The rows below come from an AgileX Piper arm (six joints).
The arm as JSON. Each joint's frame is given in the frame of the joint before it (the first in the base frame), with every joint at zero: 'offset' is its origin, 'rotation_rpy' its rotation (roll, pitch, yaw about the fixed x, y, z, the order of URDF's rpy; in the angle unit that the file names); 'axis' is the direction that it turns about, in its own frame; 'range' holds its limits. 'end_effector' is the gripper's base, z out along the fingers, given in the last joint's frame.
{
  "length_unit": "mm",
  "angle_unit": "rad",
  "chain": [
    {
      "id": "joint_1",
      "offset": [
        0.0,
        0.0,
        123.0
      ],
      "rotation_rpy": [
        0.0,
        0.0,
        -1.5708
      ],
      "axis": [
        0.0,
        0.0,
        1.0
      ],
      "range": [
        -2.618,
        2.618
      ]
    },
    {
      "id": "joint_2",
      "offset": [
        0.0,
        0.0,
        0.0
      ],
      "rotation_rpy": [
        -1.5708,
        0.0,
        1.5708
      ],
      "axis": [
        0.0,
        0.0,
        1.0
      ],
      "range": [
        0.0,
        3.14
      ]
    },
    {
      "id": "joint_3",
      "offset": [
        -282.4,
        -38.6,
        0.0
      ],
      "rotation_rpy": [
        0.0,
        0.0,
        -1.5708
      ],
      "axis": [
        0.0,
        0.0,
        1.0
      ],
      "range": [
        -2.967,
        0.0
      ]
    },
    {
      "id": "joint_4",
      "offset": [
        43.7,
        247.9,
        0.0
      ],
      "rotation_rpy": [
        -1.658,
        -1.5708,
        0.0
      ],
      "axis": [
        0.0,
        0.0,
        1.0
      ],
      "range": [
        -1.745,
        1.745
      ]
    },
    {
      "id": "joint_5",
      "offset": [
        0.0,
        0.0,
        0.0
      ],
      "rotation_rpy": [
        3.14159,
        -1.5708,
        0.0
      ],
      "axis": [
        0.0,
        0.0,
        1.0
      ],
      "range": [
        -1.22,
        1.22
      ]
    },
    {
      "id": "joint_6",
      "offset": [
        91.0,
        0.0,
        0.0
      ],
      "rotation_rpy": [
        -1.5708,
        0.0,
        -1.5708
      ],
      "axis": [
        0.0,
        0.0,
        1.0
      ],
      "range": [
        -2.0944,
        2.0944
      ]
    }
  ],
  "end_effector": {
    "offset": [
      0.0,
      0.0,
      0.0
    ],
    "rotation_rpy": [
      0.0,
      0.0,
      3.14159
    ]
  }
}
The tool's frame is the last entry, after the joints.
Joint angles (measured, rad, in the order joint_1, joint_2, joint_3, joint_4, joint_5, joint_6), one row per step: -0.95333 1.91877 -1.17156 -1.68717 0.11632 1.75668; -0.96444 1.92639 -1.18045 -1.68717 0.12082 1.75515; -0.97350 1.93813 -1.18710 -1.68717 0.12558 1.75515; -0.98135 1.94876 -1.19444 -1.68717 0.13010 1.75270; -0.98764 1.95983 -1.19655 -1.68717 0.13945 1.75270; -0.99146 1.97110 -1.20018 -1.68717 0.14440 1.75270; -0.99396 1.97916 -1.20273 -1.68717 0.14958 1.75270; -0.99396 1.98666 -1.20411 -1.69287 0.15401 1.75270; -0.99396 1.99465 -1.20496 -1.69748 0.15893 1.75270; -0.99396 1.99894 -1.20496 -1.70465 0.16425 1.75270; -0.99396 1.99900 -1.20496 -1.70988 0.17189 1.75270; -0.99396 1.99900 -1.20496 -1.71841 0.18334 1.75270; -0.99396 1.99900 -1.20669 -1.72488 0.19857 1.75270; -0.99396 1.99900 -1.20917 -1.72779 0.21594 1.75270; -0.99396 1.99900 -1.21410 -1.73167 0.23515 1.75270; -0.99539 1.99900 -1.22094 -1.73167 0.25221 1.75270; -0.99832 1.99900 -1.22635 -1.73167 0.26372 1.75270; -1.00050 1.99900 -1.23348 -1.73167 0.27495 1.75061
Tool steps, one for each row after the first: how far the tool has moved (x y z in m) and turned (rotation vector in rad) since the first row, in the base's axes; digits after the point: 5 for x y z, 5 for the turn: -0.00296 -0.00456 -0.00059 -0.00359 0.00231 -0.01373; -0.00539 -0.00848 -0.00356 -0.00151 0.00731 -0.02651; -0.00740 -0.01214 -0.00589 -0.00163 0.01294 -0.03641; -0.00982 -0.01483 -0.00983 0.00165 0.02218 -0.04994; -0.01088 -0.01697 -0.01351 0.00578 0.02874 -0.05755; -0.01171 -0.01849 -0.01615 0.00805 0.03420 -0.06401; -0.01168 -0.01924 -0.01882 0.00851 0.04330 -0.06378; -0.01176 -0.01991 -0.02186 0.01007 0.05251 -0.06455; -0.01203 -0.02034 -0.02351 0.00793 0.06185 -0.06403; -0.01257 -0.02073 -0.02333 0.00211 0.06858 -0.06659; -0.01338 -0.02131 -0.02300 -0.00705 0.07899 -0.06999; -0.01430 -0.02233 -0.02211 -0.01849 0.08874 -0.07766; -0.01534 -0.02353 -0.02099 -0.02991 0.09674 -0.08930; -0.01624 -0.02520 -0.01912 -0.04465 0.10464 -0.10190; -0.01736 -0.02734 -0.01680 -0.05798 0.10809 -0.11690; -0.01877 -0.02931 -0.01500 -0.06747 0.10997 -0.12908; -0.01973 -0.03137 -0.01271 -0.07880 0.11226 -0.13922
